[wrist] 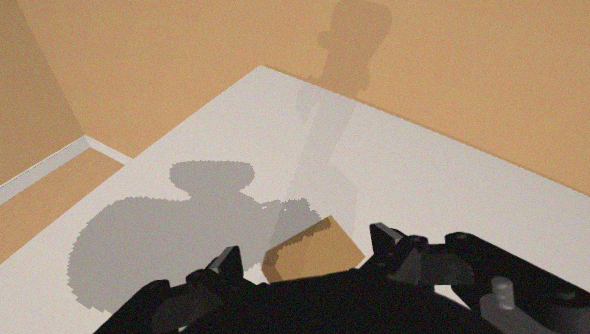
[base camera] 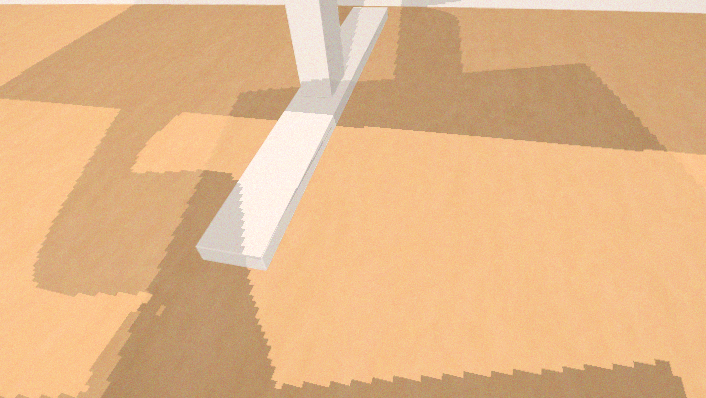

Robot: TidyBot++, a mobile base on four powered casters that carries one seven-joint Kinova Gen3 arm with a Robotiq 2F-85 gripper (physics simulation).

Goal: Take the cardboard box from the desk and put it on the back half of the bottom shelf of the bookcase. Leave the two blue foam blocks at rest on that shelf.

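Places are measured from the arm's base along level axes (x ahead, y left, z up), in centimetres.
Pixels of known places: gripper, fingertip midpoint: (wrist: 306, 249).
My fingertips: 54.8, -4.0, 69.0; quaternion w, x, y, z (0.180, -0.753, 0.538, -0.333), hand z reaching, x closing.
For each thing: its top centre in the pictures, then the offset to it from my fingertips, as dx, dy, dz. "spot": a spot on its surface instead. Level surfaces: height alone.
- cardboard box, top centre: (wrist: 317, 254) +3.8, -3.1, -8.7
- white desk top, surface height: dz -13.7
- wooden floor, surface height: dz -108.7
- white upright leg, surface spot: (base camera: 312, 45) spot: +10.7, +9.9, -97.7
The cardboard box (wrist: 317, 252) is on the white desk top (wrist: 425, 175) in the wrist view, low in the middle. Part of it shows; the gripper's dark body hides the rest. My gripper (wrist: 306, 249) is open, its two fingertips wide apart, one to the left and one to the right of the visible part of the box. Nothing is gripped. How high the fingers are above the box I cannot tell. The bookcase and the two blue foam blocks do not show in either view.
In the base camera view a white desk foot (base camera: 285, 175) runs along the wooden floor (base camera: 475, 240), with a white upright leg (base camera: 312, 45) rising from it. In the wrist view a white bar frame (wrist: 45, 162) lies beyond the desk's left edge. Arm shadows fall on desk and floor.
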